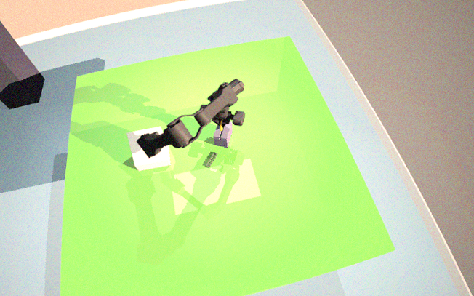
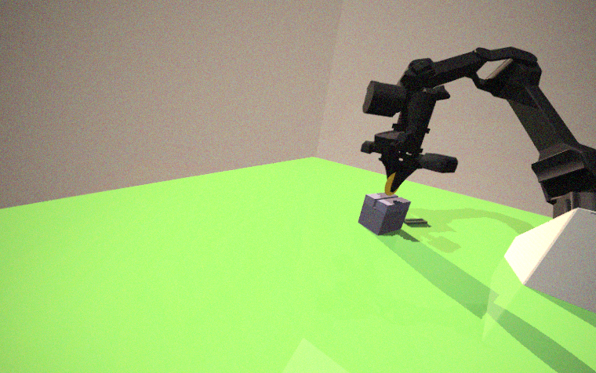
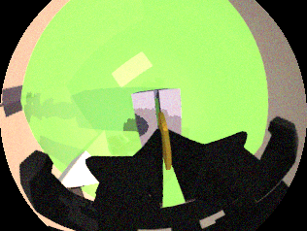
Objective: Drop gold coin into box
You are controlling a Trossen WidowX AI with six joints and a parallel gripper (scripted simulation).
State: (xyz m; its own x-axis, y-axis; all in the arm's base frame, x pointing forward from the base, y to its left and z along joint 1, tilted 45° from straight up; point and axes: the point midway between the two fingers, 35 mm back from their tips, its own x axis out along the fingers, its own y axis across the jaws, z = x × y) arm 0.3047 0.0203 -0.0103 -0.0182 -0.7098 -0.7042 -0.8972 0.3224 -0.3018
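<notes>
Right now the gold coin is 2 cm above my gripper tip.
</notes>
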